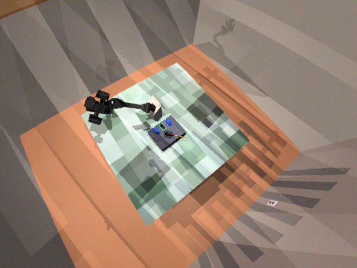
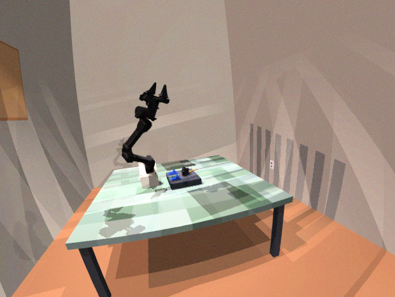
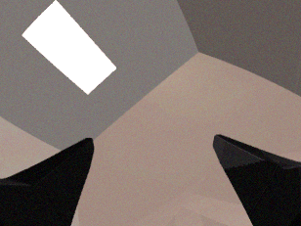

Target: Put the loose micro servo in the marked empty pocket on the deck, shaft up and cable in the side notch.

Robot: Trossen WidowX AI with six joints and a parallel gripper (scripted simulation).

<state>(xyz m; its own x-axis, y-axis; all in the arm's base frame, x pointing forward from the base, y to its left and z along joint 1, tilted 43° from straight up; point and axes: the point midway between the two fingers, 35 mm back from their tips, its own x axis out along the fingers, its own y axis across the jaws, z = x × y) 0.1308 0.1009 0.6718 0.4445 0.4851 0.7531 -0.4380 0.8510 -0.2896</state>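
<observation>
My gripper tip is 20 cm short of the dark deck, 33 cm to the right of it and 71 cm above it.
</observation>
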